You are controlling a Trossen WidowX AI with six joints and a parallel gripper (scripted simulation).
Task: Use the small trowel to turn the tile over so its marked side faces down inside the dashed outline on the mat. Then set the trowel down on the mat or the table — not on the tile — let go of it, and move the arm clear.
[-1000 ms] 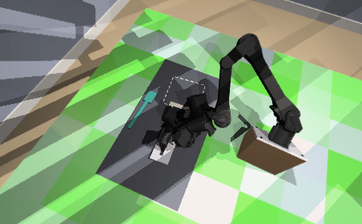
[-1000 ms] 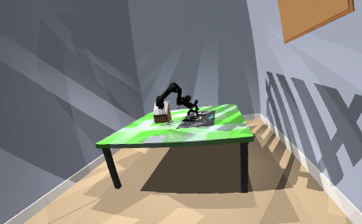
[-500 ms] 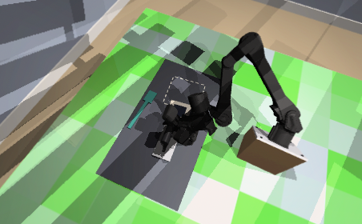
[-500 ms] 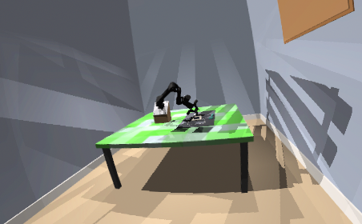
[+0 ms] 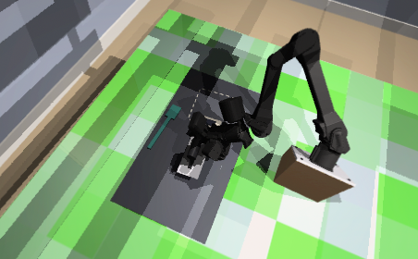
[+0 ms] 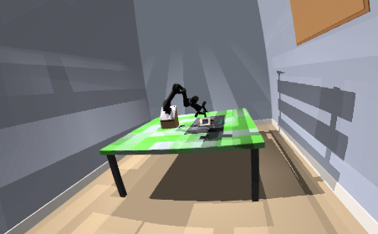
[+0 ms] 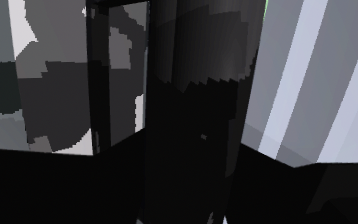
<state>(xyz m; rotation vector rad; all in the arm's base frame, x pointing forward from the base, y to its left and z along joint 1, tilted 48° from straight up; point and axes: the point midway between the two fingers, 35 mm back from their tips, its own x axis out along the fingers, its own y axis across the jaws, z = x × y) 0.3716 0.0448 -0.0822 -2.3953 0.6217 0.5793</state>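
The cream tile lies 110 mm to the right of my gripper tip and 60 mm below it. Round my gripper tip: teal trowel: 140 mm ahead, 40 mm to the right, 90 mm below; then dark mat: 40 mm to the right, 110 mm below.
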